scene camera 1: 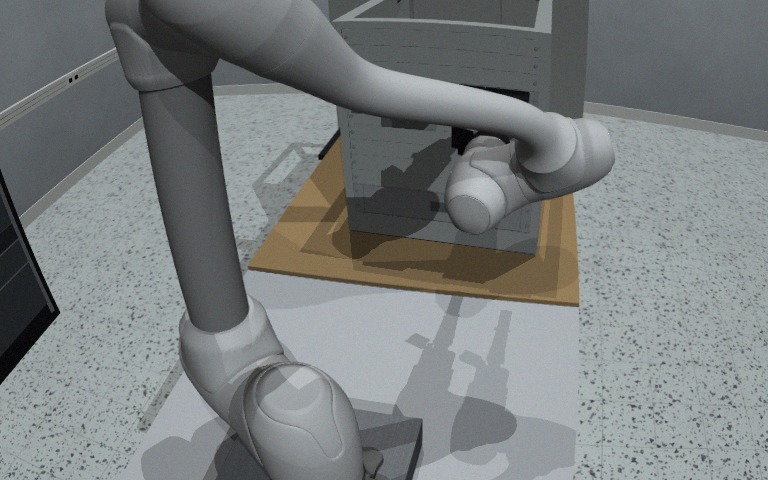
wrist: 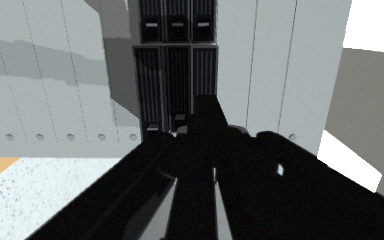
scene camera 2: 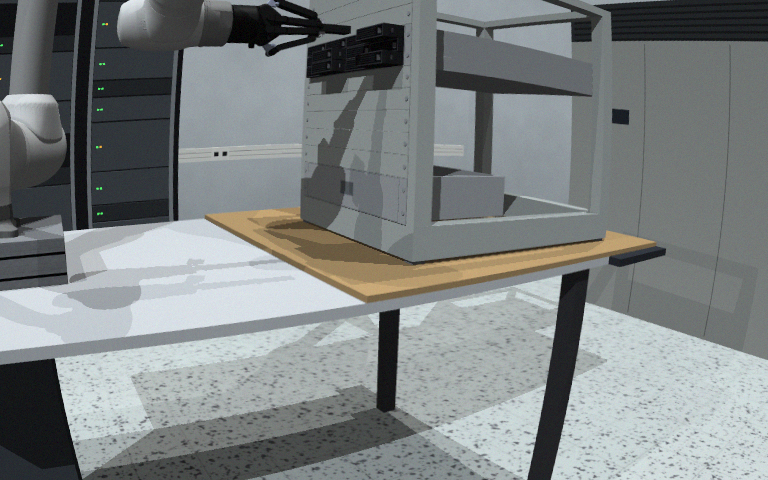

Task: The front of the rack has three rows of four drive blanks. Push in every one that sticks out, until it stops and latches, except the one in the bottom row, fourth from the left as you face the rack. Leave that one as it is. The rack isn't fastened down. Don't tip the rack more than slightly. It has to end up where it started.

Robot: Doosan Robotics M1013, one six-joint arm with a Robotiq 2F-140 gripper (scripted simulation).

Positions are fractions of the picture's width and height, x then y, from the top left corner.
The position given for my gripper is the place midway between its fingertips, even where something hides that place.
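Observation:
I can see a grey rack (wrist: 0.20, 0.39), and with it a ribbed drive blank (wrist: 0.46, 0.24), a ribbed drive blank (wrist: 0.53, 0.24) and a ribbed drive blank (scene camera 2: 0.51, 0.12). There is a tan board (scene camera 1: 0.41, 0.50) too, and scene camera 2 also shows me the tan board (scene camera 2: 0.48, 0.57). As for my gripper (scene camera 2: 0.45, 0.06), it is visible to me there, and the wrist view also shows my gripper (wrist: 0.54, 0.46).

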